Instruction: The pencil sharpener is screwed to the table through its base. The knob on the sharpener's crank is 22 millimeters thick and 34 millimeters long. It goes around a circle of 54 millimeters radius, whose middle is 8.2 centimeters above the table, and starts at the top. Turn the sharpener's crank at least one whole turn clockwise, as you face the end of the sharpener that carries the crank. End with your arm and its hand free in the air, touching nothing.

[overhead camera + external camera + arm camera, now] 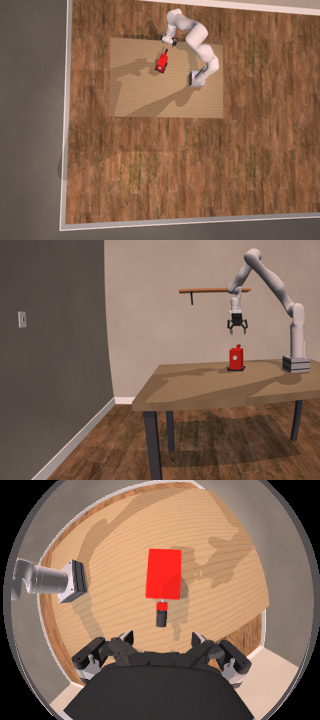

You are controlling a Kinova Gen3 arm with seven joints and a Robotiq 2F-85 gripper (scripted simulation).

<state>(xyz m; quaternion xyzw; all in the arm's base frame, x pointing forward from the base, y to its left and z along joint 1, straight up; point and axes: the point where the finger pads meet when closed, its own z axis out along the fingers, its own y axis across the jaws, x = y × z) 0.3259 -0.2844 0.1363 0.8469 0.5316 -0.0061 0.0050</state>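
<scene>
The dark crank knob lies 8 cm below my hand and 1 cm to the left of it.
</scene>
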